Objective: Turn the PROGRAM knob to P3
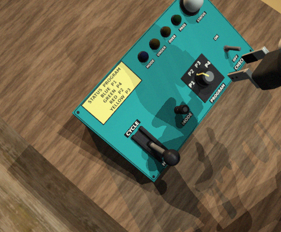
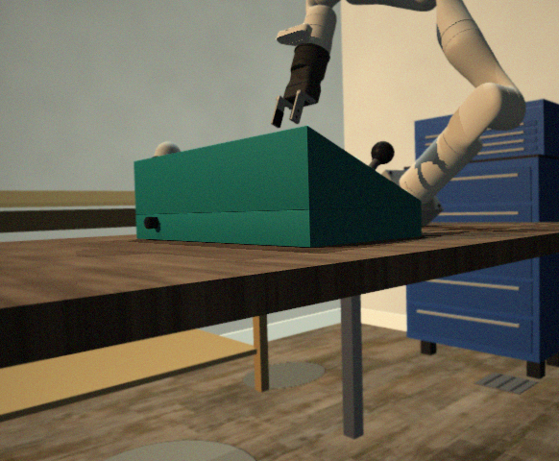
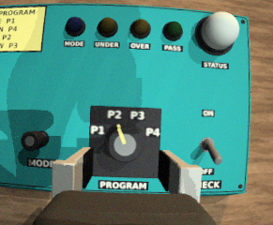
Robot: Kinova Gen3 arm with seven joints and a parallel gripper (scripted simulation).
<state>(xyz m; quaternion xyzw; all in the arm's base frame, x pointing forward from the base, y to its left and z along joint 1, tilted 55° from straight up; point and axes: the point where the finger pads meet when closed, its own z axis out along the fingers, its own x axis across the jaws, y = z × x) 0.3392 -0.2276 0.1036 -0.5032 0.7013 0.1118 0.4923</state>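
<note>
Now: the teal console 16 cm below my hand, 9 cm ahead of it and 6 cm to the left of it. The rest, counted from my hand: cycle lever: 24 cm to the left, 13 cm below, 3 cm ahead; then mode button: 14 cm below, 12 cm to the left, 5 cm ahead; then check toggle: 14 cm below, 12 cm to the right, 5 cm ahead.
</note>
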